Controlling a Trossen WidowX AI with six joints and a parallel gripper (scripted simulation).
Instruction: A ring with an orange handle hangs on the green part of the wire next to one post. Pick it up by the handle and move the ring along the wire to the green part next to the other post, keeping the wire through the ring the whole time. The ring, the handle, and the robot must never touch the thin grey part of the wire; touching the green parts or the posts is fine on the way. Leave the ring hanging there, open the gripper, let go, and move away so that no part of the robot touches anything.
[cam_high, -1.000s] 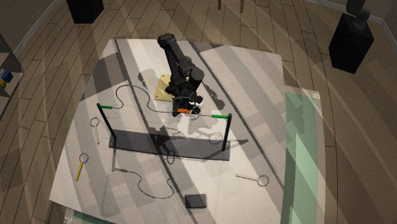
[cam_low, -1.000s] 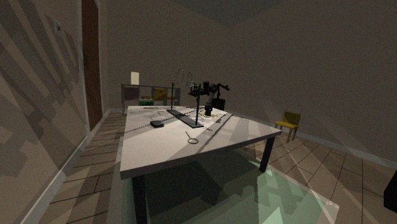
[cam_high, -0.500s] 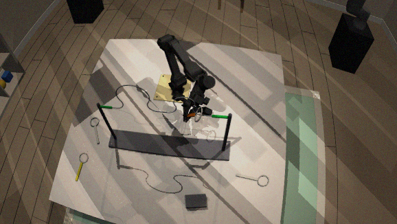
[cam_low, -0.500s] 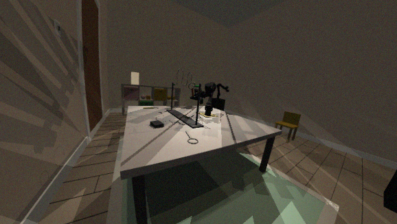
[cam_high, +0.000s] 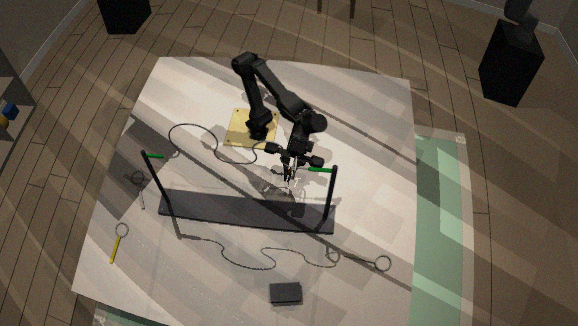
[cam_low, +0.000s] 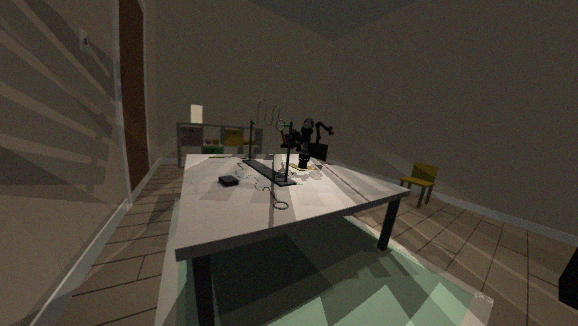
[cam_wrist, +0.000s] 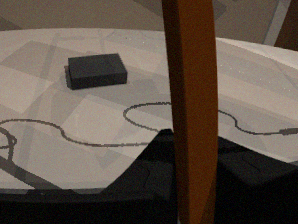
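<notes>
Now: gripper tip 10 mm short of the orange-handled ring, 20 mm to the right of it and 90 mm below it. Round my gripper tip: yellow-handled ring: 300 mm ahead, 610 mm to the right, 190 mm below; then dark block: 320 mm ahead, 70 mm to the left, 190 mm below.
</notes>
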